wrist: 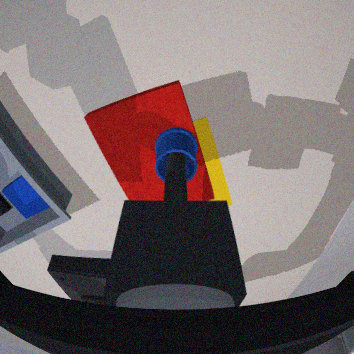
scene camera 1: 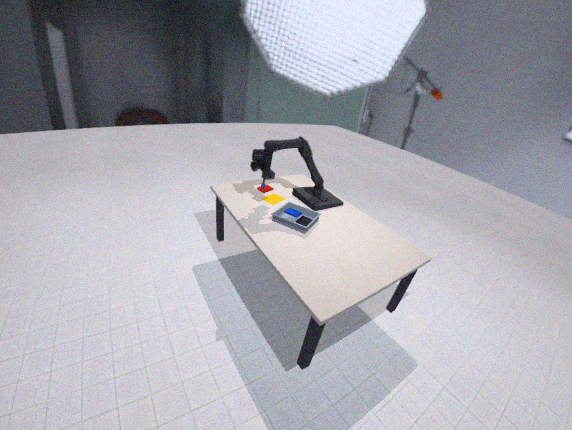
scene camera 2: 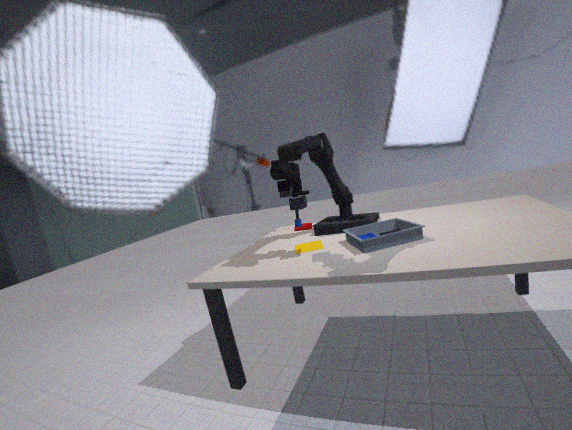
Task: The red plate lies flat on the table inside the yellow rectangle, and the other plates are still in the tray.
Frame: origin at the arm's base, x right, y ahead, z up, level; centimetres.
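Seen in the pictures: hand, its tool point: (wrist: 175, 139) (scene camera 1: 262, 188) (scene camera 2: 298, 228); arm's base, origin of its link: (scene camera 1: 316, 195) (scene camera 2: 346, 219).
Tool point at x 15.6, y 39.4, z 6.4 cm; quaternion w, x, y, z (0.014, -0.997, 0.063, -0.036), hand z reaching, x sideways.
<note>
Offsets run from my tool point to a thing's middle. "spot": to the spot under its first point. Level surfaces: height alone.
My suction cup (scene camera 1: 263, 185) (scene camera 2: 298, 223) (wrist: 176, 147) is blue and points down onto the red plate @(dx -1.7, dy -1.0, dz +0.4 cm) (scene camera 1: 267, 189) (scene camera 2: 306, 227) (wrist: 117, 145). The plate hangs about level on the cup, above the table. The yellow rectangle @(spot: dx -1.0, dy -11.0, dz -10.4 cm) (scene camera 1: 274, 199) (scene camera 2: 310, 246) (wrist: 220, 184) lies flat on the table; in the wrist view the plate hides much of it. The grey tray @(dx -30.7, dy -5.1, dz -8.0 cm) (scene camera 1: 286, 224) (scene camera 2: 392, 242) (wrist: 60, 193) holds a blue plate @(dx -23.2, dy -9.3, dz -9.7 cm) (scene camera 1: 293, 212) (scene camera 2: 368, 236) (wrist: 27, 199) and a black plate @(dx -36.0, dy -7.1, dz -9.8 cm) (scene camera 1: 303, 220) (wrist: 2, 204).
The arm's black base (scene camera 1: 325, 201) (scene camera 2: 327, 227) stands on the table @(dz -10.5 cm) (scene camera 1: 360, 260) (scene camera 2: 480, 240), behind the tray and the rectangle. Shadows of the arm fall across the table around the rectangle and the tray.
</note>
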